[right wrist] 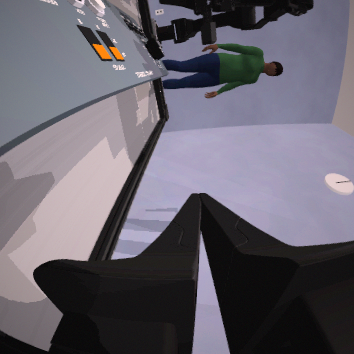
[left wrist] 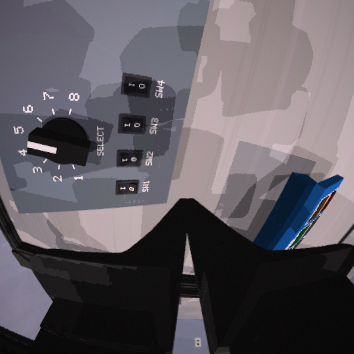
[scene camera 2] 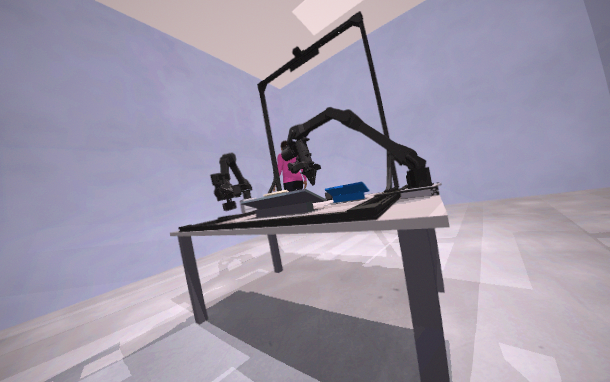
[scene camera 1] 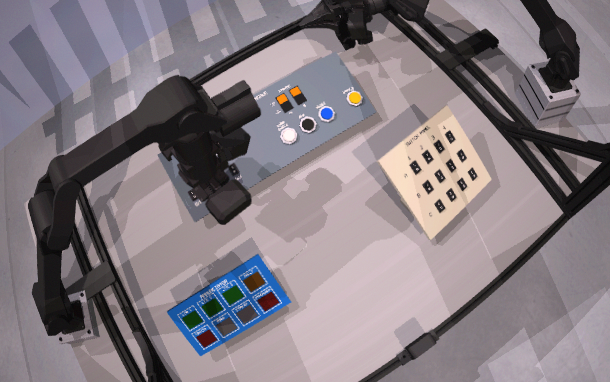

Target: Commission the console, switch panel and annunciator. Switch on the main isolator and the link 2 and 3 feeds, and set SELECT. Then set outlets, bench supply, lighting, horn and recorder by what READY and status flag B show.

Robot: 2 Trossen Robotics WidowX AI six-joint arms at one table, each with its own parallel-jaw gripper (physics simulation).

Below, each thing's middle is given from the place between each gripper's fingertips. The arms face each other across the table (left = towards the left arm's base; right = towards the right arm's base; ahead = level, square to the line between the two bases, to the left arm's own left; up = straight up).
Labels:
I see the SELECT knob (left wrist: 62, 140) 280 mm to the left of my right hand, 150 mm behind it and 70 mm below it.
Now: left hand 90 mm short of the SELECT knob and 20 mm above it.

